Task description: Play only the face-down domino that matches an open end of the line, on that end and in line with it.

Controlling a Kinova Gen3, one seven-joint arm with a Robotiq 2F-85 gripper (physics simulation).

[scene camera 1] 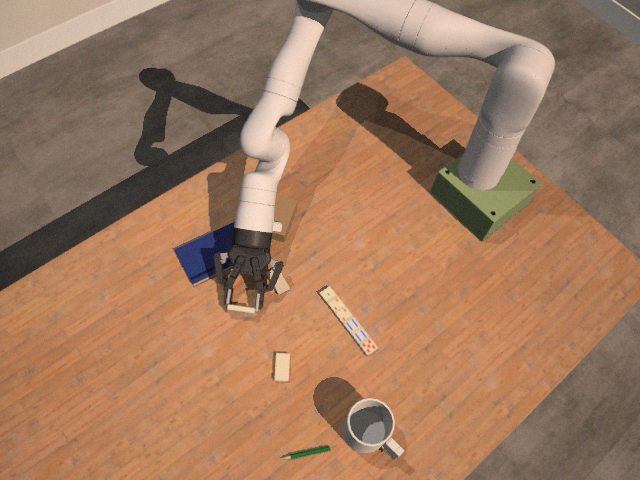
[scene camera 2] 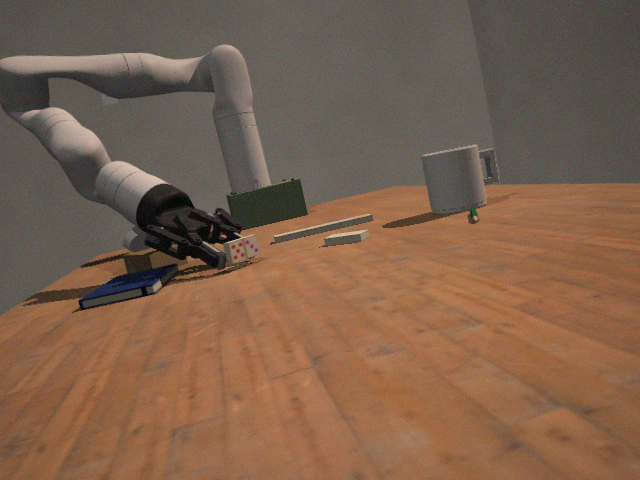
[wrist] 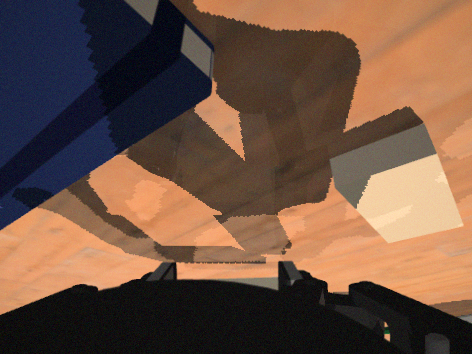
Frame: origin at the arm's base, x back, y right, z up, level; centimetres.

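Seen in the pictures: gripper, fingertip midpoint: (scene camera 1: 242, 309) (scene camera 2: 239, 257); arm's base, link origin: (scene camera 1: 478, 173) (scene camera 2: 251, 189).
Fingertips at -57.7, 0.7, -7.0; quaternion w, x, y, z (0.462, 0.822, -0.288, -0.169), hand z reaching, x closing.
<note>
Pixels of each thing's middle, then the offset from my fingertips to it, as dx, dy, dz. "pt": a spot on its surface instead.
- cream domino, body centre: (wrist: 227, 306) (scene camera 2: 242, 248) (scene camera 1: 241, 311) -0.5, -0.6, +1.1
- domino line, surface spot: (scene camera 2: 323, 228) (scene camera 1: 342, 323) pt +15.5, -12.2, -0.6
- blue book, body centre: (scene camera 2: 133, 284) (scene camera 1: 214, 253) +1.1, +14.2, -0.5
- tan box, body centre: (scene camera 2: 154, 259) (scene camera 1: 277, 217) +16.4, +14.6, +0.4
- grey mug, body centre: (scene camera 2: 463, 177) (scene camera 1: 374, 433) +8.2, -33.2, +3.1
- green pencil, body centre: (scene camera 2: 474, 215) (scene camera 1: 305, 453) -3.5, -29.5, -0.8
My gripper (scene camera 1: 242, 302) (scene camera 2: 232, 249) (wrist: 227, 281), tilted low, is shut on the ends of a cream domino (scene camera 1: 241, 310) (scene camera 2: 241, 250) (wrist: 257, 283). That domino is tipped up; its face in scene camera 2 shows several red pips on one half and three purple pips on the other. Whether it touches the table is unclear. The domino line (scene camera 1: 347, 320) (scene camera 2: 323, 228) lies face up, with one green pip at one end and several red pips at the mug end. A face-down domino (scene camera 1: 280, 283) (wrist: 415, 195) lies beside the gripper. Another face-down domino (scene camera 1: 281, 366) (scene camera 2: 346, 238) lies nearer the mug.
A blue book (scene camera 1: 199, 258) (scene camera 2: 126, 285) (wrist: 45, 70) and a tan box (scene camera 1: 285, 212) (scene camera 2: 147, 261) lie close to the gripper. A grey mug (scene camera 1: 351, 436) (scene camera 2: 452, 180) and a green pencil (scene camera 1: 308, 453) (scene camera 2: 474, 214) are beyond the line's red end.
</note>
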